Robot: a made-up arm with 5 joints.
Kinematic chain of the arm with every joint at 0, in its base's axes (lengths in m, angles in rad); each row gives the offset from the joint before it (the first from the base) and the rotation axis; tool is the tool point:
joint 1: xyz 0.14 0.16 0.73 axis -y
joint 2: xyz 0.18 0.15 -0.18 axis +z
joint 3: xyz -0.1 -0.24 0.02 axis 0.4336 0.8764 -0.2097
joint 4: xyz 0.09 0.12 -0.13 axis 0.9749 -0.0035 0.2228
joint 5: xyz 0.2 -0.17 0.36 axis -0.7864 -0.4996 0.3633
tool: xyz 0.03 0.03 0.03
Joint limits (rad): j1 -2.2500..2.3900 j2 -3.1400..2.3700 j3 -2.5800..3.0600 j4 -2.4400..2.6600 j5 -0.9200..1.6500
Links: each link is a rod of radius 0.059 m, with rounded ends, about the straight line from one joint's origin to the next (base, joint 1, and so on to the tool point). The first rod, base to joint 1, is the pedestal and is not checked.
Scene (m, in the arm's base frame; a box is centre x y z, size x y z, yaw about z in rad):
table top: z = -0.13
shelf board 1: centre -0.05 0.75 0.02 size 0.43 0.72 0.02 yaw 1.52
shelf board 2: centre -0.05 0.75 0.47 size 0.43 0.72 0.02 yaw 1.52
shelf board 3: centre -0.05 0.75 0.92 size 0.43 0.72 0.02 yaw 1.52
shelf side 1: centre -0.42 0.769 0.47 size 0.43 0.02 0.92 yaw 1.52
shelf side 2: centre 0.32 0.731 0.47 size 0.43 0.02 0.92 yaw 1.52
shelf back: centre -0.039 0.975 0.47 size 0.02 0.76 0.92 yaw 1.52
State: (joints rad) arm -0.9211 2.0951 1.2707 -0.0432 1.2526
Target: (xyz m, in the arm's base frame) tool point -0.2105 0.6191 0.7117
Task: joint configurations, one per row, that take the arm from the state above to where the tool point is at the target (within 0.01 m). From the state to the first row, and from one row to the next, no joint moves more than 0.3 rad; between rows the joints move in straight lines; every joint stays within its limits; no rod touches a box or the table.
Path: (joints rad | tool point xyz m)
1: -0.7909 2.1501 1.5154 -0.2801 1.2732 | 0.0728 0.6362 0.2472
2: -0.6607 2.2051 1.7601 -0.5170 1.2937 | 0.0525 0.5932 0.2469
3: -0.5305 2.2600 2.0048 -0.7539 1.3143 | 0.0406 0.5255 0.2369
4: -0.4004 2.3150 2.2495 -0.9908 1.3348 | 0.0464 0.4367 0.2279
5: -0.2702 2.3700 2.4941 -1.2277 1.3554 | 0.0722 0.3356 0.2337
6: -0.4621 2.3700 2.2082 -1.3648 1.3800 | -0.0551 0.3694 0.3123
7: -0.6539 2.3700 1.9222 -1.5020 1.4047 | -0.1423 0.3816 0.4174
8: -0.8458 2.3700 1.6363 -1.6391 1.4294 | -0.1921 0.3762 0.5263
9: -1.0377 2.3700 1.3503 -1.7763 1.4541 | -0.2155 0.3608 0.6254
10: -1.2296 2.3700 1.0644 -1.9135 1.4788 | -0.2245 0.3447 0.7117
11: -1.3582 2.3700 1.1646 -1.6187 1.4072 | -0.1841 0.4147 0.7572
12: -1.4868 2.3700 1.2648 -1.3239 1.3356 | -0.1612 0.4927 0.7656
13: -1.6155 2.3700 1.3650 -1.0291 1.2640 | -0.1682 0.5652 0.7458
14: -1.7441 2.3700 1.4653 -0.7344 1.1924 | -0.2105 0.6191 0.7117

